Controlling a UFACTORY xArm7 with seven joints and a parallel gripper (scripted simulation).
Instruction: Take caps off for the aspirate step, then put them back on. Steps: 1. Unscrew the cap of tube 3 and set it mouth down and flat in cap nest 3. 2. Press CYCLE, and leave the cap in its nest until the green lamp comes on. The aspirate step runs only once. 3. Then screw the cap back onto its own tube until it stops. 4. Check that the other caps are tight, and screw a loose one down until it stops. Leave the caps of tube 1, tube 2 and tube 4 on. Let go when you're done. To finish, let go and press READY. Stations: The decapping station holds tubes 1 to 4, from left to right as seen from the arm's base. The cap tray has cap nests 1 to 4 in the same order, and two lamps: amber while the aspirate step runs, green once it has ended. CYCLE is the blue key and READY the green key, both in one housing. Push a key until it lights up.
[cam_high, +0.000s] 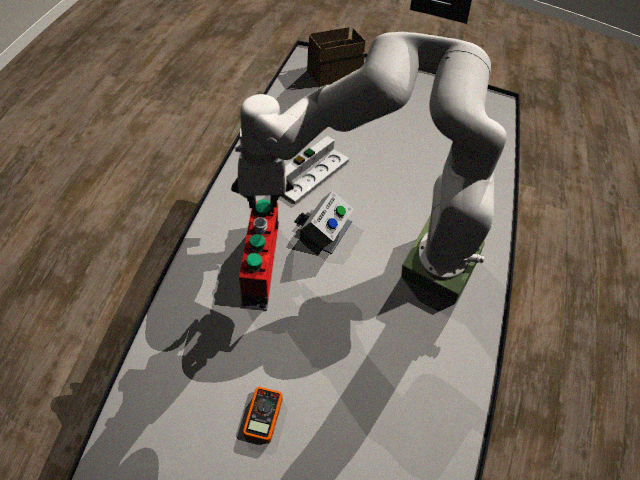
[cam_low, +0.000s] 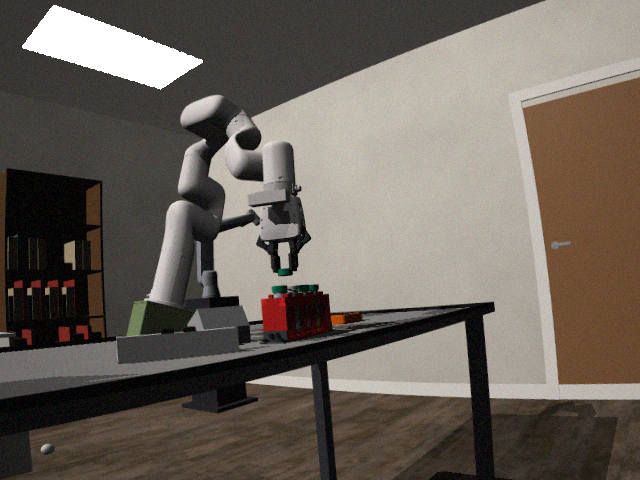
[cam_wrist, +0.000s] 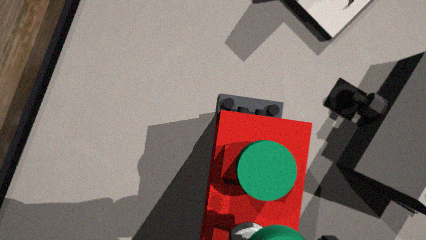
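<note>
Right now the blue key is 15 cm behind my hand, 11 cm below it and 7 cm to the right of it. Round my hand: key housing: 13 cm behind, 12 cm below, 9 cm to the right; green key: 16 cm behind, 12 cm to the right, 11 cm below; orange multimeter: 42 cm to the left, 16 cm below, 12 cm behind.
</note>
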